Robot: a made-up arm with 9 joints.
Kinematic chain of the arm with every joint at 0, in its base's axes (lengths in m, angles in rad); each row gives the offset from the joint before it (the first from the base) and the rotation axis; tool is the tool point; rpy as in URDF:
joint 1: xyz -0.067 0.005 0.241 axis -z
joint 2: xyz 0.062 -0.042 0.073 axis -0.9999 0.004 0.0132
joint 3: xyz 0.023 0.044 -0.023 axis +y
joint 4: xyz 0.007 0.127 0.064 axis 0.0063 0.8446 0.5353
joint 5: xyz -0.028 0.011 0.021 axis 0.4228 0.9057 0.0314
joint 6: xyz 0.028 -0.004 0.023 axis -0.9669 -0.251 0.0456
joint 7: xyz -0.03 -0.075 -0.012 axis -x
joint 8: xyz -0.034 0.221 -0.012 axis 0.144 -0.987 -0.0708
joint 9: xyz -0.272 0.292 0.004 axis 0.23 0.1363 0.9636
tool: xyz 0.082 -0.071 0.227 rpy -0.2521 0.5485 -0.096
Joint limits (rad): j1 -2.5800..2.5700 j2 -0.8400..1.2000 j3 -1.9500..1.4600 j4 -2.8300..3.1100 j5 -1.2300..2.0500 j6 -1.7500..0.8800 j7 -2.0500..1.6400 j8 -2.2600..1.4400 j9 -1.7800..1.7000
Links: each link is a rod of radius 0.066 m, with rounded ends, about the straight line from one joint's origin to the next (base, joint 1, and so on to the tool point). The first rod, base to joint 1, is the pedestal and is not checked.
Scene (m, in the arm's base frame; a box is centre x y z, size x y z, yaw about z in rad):
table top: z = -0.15
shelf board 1: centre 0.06 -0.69 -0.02 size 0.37 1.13 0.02 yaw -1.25
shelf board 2: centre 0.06 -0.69 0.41 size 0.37 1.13 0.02 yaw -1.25
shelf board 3: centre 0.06 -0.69 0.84 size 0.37 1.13 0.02 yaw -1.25
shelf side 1: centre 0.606 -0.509 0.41 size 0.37 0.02 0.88 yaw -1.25
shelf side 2: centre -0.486 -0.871 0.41 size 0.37 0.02 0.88 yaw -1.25
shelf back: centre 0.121 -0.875 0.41 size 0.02 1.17 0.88 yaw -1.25
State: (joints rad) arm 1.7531 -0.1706 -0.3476 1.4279 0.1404 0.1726 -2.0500 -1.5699 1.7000
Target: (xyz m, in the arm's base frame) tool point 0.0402 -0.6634 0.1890
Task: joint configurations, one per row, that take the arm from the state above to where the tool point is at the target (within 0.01 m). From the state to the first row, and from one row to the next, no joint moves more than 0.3 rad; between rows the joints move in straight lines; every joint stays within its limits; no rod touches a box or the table.
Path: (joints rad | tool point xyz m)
1: 1.6830 -0.1575 -0.5158 1.3536 0.1858 -0.0997 -2.0397 -1.4069 1.5121 | -0.2424 -0.6437 0.5679
2: 1.6128 -0.1444 -0.6840 1.2793 0.2313 -0.3719 -2.0293 -1.2438 1.3243 | -0.3406 -0.5410 0.5064
3: 1.5427 -0.1312 -0.8523 1.2050 0.2767 -0.6442 -2.0190 -1.0808 1.1364 | -0.4112 -0.4309 0.4148
4: 1.4725 -0.1181 -1.0205 1.1307 0.3221 -0.9164 -2.0086 -0.9178 0.9486 | -0.4433 -0.3277 0.2941
5: 1.4024 -0.1050 -1.1887 1.0564 0.3675 -1.1887 -1.9983 -0.7547 0.7607 | -0.4315 -0.2412 0.1557
6: 1.1459 -0.0286 -1.1552 0.8176 0.2571 -0.9508 -2.0112 -0.9386 0.9956 | -0.3553 -0.3964 0.3350
7: 0.8894 0.0477 -1.1217 0.5787 0.1467 -0.7130 -2.0241 -1.1225 1.2304 | -0.2982 -0.4047 0.5376
8: 0.6330 0.1241 -1.0882 0.3399 0.0364 -0.4751 -2.0371 -1.3063 1.4652 | -0.3320 -0.3080 0.6787
9: 0.3765 0.2005 -1.0547 0.1011 -0.0740 -0.2373 -2.0500 -1.4902 1.7000 | -0.4648 -0.1935 0.6957
10: 0.1105 0.4473 -1.3532 -0.0259 -0.2554 -0.2350 -2.0500 -1.3128 1.7000 | -0.5463 -0.2891 0.4875
11: -0.1555 0.6942 -1.6516 -0.1529 -0.4368 -0.2327 -2.0500 -1.1353 1.7000 | -0.3896 -0.5327 0.2790
12: -0.4215 0.9411 -1.9500 -0.2799 -0.6181 -0.2304 -2.0500 -0.9579 1.7000 | 0.0402 -0.6634 0.1890

